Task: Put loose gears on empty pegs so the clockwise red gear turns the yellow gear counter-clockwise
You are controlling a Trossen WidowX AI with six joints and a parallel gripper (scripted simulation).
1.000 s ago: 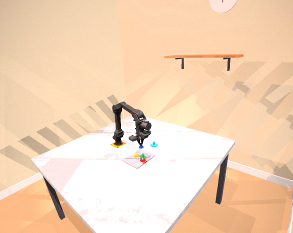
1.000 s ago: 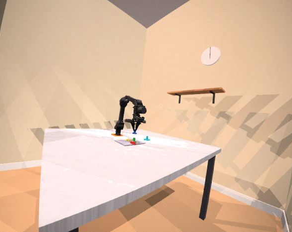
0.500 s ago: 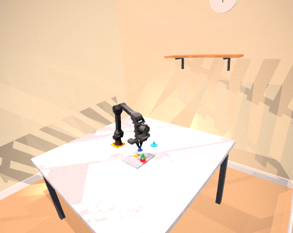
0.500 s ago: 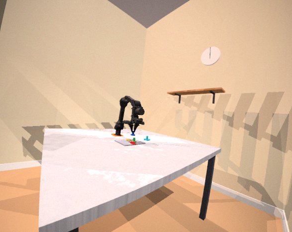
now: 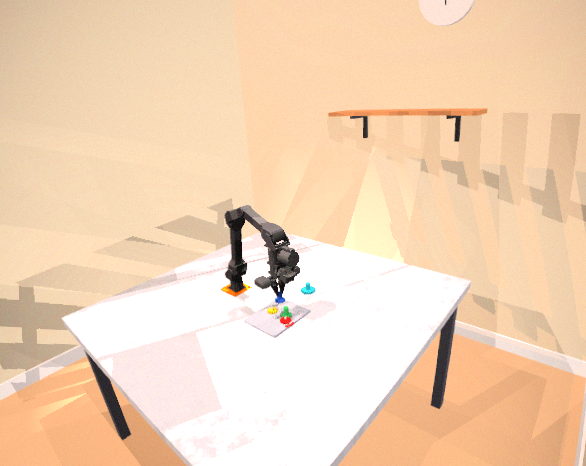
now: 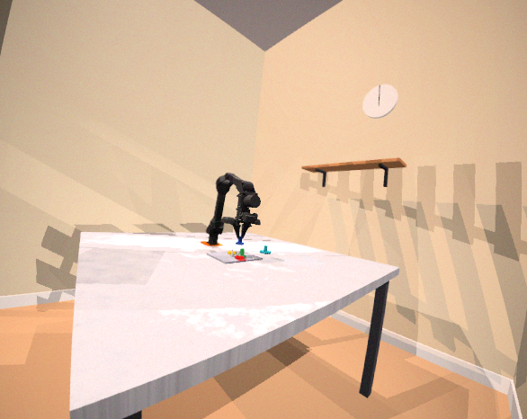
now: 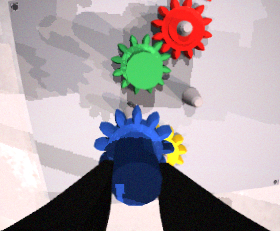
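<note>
The green gear is 60 mm below my gripper tip, 40 mm ahead of it and 10 mm to the right of it. Also, from my gripper tip: yellow gear: 70 mm below, 30 mm behind, 20 mm to the right; small blue gear: 10 mm below; red gear: 70 mm below, 60 mm ahead, 30 mm to the right.
</note>
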